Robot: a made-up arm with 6 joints.
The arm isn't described. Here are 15 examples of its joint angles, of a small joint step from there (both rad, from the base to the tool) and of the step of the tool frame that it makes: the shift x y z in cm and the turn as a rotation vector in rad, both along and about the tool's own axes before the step.
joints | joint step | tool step
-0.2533 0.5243 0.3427 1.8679 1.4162 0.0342 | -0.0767 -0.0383 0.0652 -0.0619 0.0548 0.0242 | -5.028 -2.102 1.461 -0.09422 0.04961 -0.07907
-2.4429 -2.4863 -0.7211 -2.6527 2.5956 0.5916 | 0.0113 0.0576 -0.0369 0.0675 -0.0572 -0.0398 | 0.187 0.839 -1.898 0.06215 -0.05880 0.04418
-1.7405 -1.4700 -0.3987 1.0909 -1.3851 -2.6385 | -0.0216 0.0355 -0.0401 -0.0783 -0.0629 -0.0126 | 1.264 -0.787 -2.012 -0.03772 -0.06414 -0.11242
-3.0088 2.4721 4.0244 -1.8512 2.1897 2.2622 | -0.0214 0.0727 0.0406 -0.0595 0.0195 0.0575 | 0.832 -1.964 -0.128 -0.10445 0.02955 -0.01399
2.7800 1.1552 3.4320 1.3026 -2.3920 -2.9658 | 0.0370 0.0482 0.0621 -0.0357 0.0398 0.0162 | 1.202 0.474 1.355 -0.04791 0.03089 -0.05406
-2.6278 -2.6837 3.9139 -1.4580 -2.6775 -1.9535 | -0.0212 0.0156 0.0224 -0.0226 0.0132 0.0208 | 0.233 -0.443 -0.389 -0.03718 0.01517 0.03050
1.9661 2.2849 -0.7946 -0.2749 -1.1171 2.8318 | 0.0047 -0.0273 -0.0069 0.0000 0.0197 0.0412 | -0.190 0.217 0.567 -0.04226 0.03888 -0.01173
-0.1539 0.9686 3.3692 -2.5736 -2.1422 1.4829 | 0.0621 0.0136 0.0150 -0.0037 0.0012 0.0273 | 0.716 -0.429 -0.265 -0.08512 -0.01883 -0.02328
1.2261 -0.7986 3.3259 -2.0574 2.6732 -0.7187 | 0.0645 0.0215 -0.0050 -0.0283 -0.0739 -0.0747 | 1.960 -0.802 -2.025 0.09371 0.03295 -0.00761
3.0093 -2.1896 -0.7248 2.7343 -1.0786 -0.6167 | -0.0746 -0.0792 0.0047 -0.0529 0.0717 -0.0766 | -1.618 -2.521 -0.338 0.09240 -0.01578 -0.03104
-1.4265 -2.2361 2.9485 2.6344 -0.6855 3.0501 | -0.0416 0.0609 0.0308 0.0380 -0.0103 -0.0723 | -2.177 0.025 0.065 0.05246 0.00468 -0.02375
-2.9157 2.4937 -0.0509 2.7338 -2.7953 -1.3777 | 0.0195 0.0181 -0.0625 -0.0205 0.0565 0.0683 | -1.561 -1.230 -1.204 -0.09520 -0.06761 0.11109
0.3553 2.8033 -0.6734 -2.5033 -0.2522 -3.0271 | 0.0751 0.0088 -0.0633 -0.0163 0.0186 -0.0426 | -0.147 0.394 -1.653 0.08142 0.11984 -0.01306
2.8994 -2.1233 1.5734 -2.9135 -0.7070 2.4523 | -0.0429 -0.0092 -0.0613 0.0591 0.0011 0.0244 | -1.012 1.655 -1.786 -0.02099 0.07138 0.02170
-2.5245 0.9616 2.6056 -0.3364 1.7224 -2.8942 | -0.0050 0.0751 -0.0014 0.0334 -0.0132 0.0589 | -2.272 1.882 -2.497 -0.07694 -0.07130 -0.06334
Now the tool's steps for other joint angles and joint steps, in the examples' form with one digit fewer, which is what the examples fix.
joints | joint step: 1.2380 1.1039 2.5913 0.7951 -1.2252 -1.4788 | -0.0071 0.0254 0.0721 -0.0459 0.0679 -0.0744
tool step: -0.41 -1.05 0.65 0.1193 0.0183 0.1023
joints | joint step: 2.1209 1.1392 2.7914 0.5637 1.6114 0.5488 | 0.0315 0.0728 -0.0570 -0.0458 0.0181 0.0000
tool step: -3.76 1.63 3.47 0.0625 0.1217 -0.0199
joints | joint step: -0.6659 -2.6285 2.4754 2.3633 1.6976 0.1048 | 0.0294 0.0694 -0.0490 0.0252 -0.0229 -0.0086
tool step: 3.73 3.39 1.26 0.0893 -0.0732 0.0368
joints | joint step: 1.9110 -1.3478 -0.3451 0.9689 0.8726 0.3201 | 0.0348 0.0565 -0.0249 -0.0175 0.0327 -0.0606
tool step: 0.18 1.99 -2.56 0.1503 -0.0061 0.0123
